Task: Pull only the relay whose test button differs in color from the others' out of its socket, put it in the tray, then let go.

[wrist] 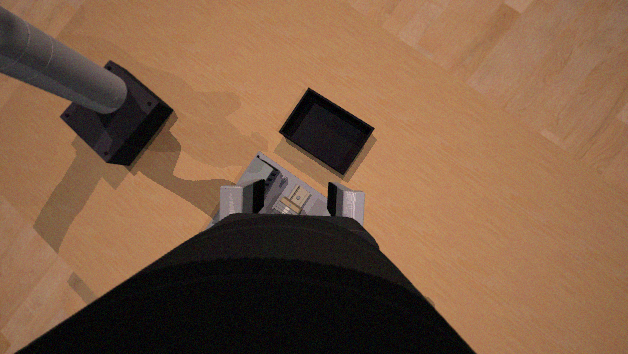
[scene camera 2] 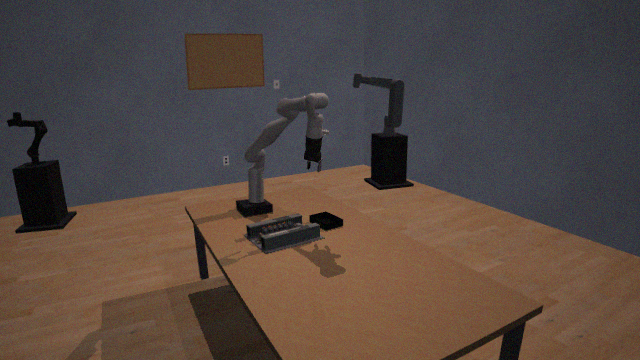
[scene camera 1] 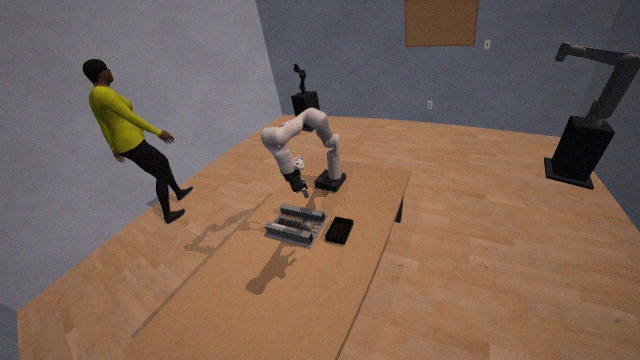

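Pixels of known places: gripper, fingertip midpoint: (wrist: 296,194) (scene camera 2: 313,170) (scene camera 1: 306,193); arm's base, link origin: (wrist: 108,94) (scene camera 2: 256,200) (scene camera 1: 334,176).
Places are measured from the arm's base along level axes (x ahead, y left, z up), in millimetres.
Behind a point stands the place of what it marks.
Observation:
My gripper (scene camera 1: 303,193) @[y 236, x 480, z 279 mm] (scene camera 2: 314,168) @[y 236, x 480, z 279 mm] (wrist: 296,194) @[y 236, x 480, z 279 mm] is open and empty, high above the relay panel. The panel (scene camera 1: 320,232) @[y 224, x 449, z -46 mm] (scene camera 2: 291,237) (wrist: 250,170) is a grey plate with two raised grey ducts and a row of small parts between them. The relays (scene camera 1: 290,222) (scene camera 2: 280,226) in that row are too small for me to tell their test buttons' colors. In the wrist view the gripper's body hides the row, and a beige terminal part (wrist: 298,196) @[y 190, x 450, z -42 mm] shows between the fingers. The black tray (scene camera 1: 339,230) @[y 315, x 376, z -44 mm] (scene camera 2: 326,220) @[y 338, x 345, z -44 mm] (wrist: 327,131) @[y 329, x 379, z -44 mm] lies beside the panel and is empty.
The arm's black base (scene camera 1: 330,180) @[y 7, x 61, z 2 mm] (scene camera 2: 254,207) @[y -27, x 121, z 0 mm] (wrist: 142,130) @[y 9, x 113, z -12 mm] stands on the table behind the panel. A person in a yellow top (scene camera 1: 120,120) is at the left of the table. Two other arms stand on black pedestals (scene camera 1: 580,150) (scene camera 2: 389,160) (scene camera 2: 41,195) beyond the table.

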